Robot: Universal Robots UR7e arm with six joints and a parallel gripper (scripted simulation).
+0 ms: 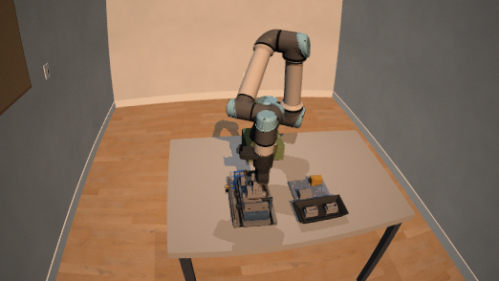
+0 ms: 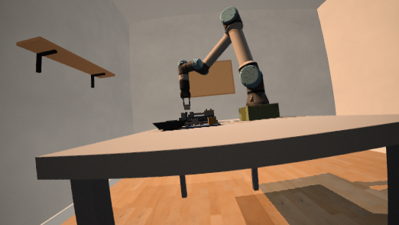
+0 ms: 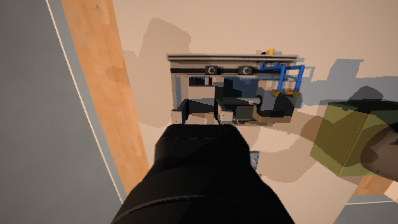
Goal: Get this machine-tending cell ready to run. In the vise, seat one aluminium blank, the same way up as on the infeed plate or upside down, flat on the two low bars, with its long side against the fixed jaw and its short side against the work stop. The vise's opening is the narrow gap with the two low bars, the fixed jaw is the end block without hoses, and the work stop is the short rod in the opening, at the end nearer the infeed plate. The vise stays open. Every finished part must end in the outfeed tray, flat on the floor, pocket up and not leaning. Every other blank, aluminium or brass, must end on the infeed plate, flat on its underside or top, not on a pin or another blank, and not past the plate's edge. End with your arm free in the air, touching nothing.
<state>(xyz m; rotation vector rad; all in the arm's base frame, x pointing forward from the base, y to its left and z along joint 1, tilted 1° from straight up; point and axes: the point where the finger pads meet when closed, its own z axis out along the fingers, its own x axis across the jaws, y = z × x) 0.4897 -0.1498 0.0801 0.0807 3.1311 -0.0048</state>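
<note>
The vise lies 120 mm below my hand, 70 mm behind it and 10 mm to the left of it. Round my hand: brass blank 350 mm to the left, 150 mm behind, 140 mm below.
</note>
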